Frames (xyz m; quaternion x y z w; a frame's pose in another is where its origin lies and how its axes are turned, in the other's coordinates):
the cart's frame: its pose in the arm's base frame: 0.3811 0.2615 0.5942 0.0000 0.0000 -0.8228 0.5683
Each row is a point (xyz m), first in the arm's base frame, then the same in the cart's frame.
Working: the arm's base frame: its pose in the cart's frame: 0.3795 -0.2638 -0.5942 0.0000 0.0000 0.8228 0.5683

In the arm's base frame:
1: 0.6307 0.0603 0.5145
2: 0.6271 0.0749 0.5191
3: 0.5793 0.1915 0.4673
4: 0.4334 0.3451 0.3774
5: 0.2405 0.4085 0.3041
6: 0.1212 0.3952 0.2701
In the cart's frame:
1: 0.0998 0.3047 -0.0797
2: 0.0874 0.2961 -0.0751
3: -0.0047 0.2101 -0.1269
4: -0.0967 0.0193 -0.2168
5: -0.0877 -0.1835 -0.2901
6: -0.0330 -0.2904 -0.3241

